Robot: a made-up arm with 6 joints. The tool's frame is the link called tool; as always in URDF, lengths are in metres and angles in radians. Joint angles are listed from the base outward.
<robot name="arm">
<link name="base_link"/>
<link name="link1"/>
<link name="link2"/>
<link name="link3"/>
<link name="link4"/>
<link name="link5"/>
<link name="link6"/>
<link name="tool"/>
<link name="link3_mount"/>
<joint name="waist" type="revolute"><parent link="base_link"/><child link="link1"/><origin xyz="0 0 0.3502"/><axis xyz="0 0 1"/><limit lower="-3.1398" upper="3.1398"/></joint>
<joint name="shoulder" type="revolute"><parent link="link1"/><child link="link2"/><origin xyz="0 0 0"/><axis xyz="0 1 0"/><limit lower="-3.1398" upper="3.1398"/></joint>
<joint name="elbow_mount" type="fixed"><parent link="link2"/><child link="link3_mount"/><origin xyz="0 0 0.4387"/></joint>
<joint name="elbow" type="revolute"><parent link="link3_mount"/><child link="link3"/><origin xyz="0 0 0.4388"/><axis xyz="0 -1 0"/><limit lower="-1.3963" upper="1.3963"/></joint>
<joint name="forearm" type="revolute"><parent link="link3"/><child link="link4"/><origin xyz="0 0 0"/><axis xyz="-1 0 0"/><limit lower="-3.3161" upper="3.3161"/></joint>
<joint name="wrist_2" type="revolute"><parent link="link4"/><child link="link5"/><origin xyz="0.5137 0 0"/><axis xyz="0 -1 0"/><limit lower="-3.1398" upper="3.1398"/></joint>
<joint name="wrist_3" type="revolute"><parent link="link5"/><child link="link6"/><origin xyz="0 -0.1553 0"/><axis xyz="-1 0 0"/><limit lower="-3.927" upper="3.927"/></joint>
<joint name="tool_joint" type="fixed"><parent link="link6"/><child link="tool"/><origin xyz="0 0 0"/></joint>
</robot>
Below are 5 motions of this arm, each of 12 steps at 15 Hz.
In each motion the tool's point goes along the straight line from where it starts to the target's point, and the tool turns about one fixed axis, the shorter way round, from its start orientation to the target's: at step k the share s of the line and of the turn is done. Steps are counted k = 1, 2, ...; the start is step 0. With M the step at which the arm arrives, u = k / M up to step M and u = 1 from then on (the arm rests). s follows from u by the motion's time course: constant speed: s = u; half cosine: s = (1 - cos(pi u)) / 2; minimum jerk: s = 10 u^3 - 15 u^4 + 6 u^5.
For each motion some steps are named. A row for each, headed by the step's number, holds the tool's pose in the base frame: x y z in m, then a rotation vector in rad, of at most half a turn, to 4 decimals.
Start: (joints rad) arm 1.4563 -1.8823 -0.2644 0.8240 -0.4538 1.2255
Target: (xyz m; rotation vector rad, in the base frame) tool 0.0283 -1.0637 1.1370 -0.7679 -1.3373 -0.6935
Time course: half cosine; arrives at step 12
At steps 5, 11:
5: 0.0065 -1.0104 0.7921 -0.7133 -1.2735 -0.3754
11: 0.0277 -1.0623 1.1277 -0.7666 -1.3358 -0.6848

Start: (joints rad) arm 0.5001 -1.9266 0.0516 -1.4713 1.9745 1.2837
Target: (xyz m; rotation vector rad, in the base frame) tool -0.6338 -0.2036 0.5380 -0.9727 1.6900 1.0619
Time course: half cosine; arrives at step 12
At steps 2, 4, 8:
2: -0.7595 -0.4219 0.5748 2.2624 -1.0781 -1.0227
4: -0.7348 -0.3790 0.5676 2.3116 -1.4294 -1.2113
8: -0.6675 -0.2621 0.5479 -1.4785 1.7360 1.1916

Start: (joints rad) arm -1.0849 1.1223 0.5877 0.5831 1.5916 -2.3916
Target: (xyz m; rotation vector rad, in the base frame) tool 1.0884 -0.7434 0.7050 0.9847 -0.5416 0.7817
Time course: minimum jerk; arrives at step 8
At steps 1, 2, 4, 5, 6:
1: 0.4911 -1.1820 0.5452 1.4568 -0.7290 0.5498
2: 0.5442 -1.1430 0.5594 1.4155 -0.7129 0.5726
4: 0.7849 -0.9663 0.6238 1.2266 -0.6386 0.6707
5: 0.9214 -0.8661 0.6603 1.1183 -0.5954 0.7223
6: 1.0256 -0.7895 0.6882 1.0351 -0.5619 0.7599

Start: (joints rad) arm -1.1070 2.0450 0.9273 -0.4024 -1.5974 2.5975
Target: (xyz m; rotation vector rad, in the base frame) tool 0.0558 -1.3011 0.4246 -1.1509 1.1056 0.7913
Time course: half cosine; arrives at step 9
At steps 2, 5, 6, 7, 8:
2: 0.2693 -0.9596 -0.4263 -0.1685 0.6480 1.4281
5: 0.1557 -1.1413 0.0265 -0.7036 0.9144 1.1275
6: 0.1162 -1.2044 0.1837 -0.8833 0.9950 1.0027
7: 0.0841 -1.2559 0.3119 -1.0269 1.0558 0.8933
8: 0.0631 -1.2894 0.3955 -1.1192 1.0931 0.8181

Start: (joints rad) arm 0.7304 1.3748 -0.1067 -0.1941 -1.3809 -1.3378
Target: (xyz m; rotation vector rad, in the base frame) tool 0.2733 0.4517 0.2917 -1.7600 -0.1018 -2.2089
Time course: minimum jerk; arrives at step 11
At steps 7, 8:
7: 0.3969 0.4568 0.2186 -1.4876 0.5782 -2.2071
8: 0.3354 0.4542 0.2550 -1.6339 0.2463 -2.2251

